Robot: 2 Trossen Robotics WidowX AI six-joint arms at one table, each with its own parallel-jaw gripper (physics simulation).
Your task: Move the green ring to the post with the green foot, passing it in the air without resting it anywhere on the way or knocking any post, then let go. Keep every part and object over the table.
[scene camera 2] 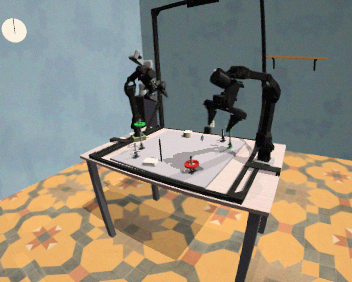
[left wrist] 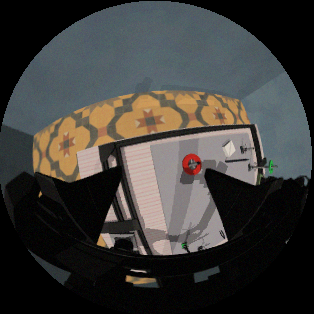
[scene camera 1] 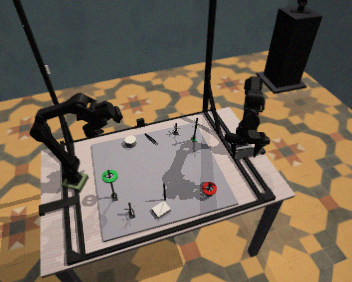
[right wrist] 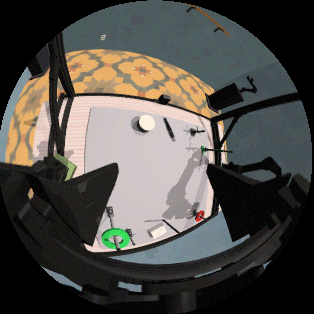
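Where they show: left gripper, between the fingertips: (scene camera 2: 217,128) (left wrist: 164,171) (scene camera 1: 244,157); right gripper, between the fingertips: (scene camera 2: 162,99) (scene camera 1: 111,126) (right wrist: 163,167); left arm's base, origin of its link: (scene camera 2: 264,159) (left wrist: 123,242) (scene camera 1: 241,142); right arm's base, origin of its link: (scene camera 2: 138,135) (left wrist: 261,181) (scene camera 1: 74,179) (right wrist: 58,170).
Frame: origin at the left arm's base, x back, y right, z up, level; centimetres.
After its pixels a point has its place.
The green ring (scene camera 1: 104,176) {x -75.1, y -22.1, z 15.0 cm} (scene camera 2: 136,124) {x -73.4, y -24.2, z 15.1 cm} (left wrist: 271,167) {x -75.2, y -21.3, z 14.5 cm} (right wrist: 106,239) {x -74.9, y -22.0, z 15.1 cm} sits high around a tall post at the left of the mat in both scene views, well above its foot. The post with the green foot (scene camera 1: 196,130) (scene camera 2: 230,139) {x -25.2, y 8.4, z 3.9 cm} (right wrist: 217,150) {x -25.7, y 7.6, z 8.6 cm} stands upright and bare at the back right; its green foot (left wrist: 184,245) {x -25.4, y 7.8, z 0.0 cm} shows low in the left wrist view. My right gripper (scene camera 1: 104,128) (scene camera 2: 159,97) {x -69.1, y -3.3, z 27.5 cm} (right wrist: 163,167) {x -69.1, y -3.3, z 27.5 cm} is open and empty, high above the table's back left. My left gripper (scene camera 1: 247,156) {x -13.0, y -29.5, z 22.7 cm} (scene camera 2: 219,125) {x -13.0, y -29.5, z 22.7 cm} (left wrist: 164,171) {x -13.0, y -29.5, z 22.7 cm} is open and empty, above the table's right side.
A red ring (scene camera 1: 204,189) {x -29.8, y -29.6, z 3.0 cm} (scene camera 2: 186,165) {x -28.3, y -32.0, z 2.7 cm} (left wrist: 185,164) {x -24.7, y -29.3, z 3.1 cm} (right wrist: 200,216) is around a short post at the front right. Other posts, a white box (scene camera 1: 161,209) {x -51.7, y -34.6, z 0.0 cm} (right wrist: 157,230) {x -52.4, y -33.1, z 0.0 cm}, a round cream tub (scene camera 1: 130,141) {x -62.7, y 11.7, z 1.5 cm} (right wrist: 146,123) {x -62.7, y 12.7, z 1.5 cm} and a dark pen-like object (scene camera 1: 151,139) {x -50.6, y 12.9, z -1.2 cm} (right wrist: 169,129) {x -50.6, y 13.6, z -1.2 cm} stand or lie on the mat.
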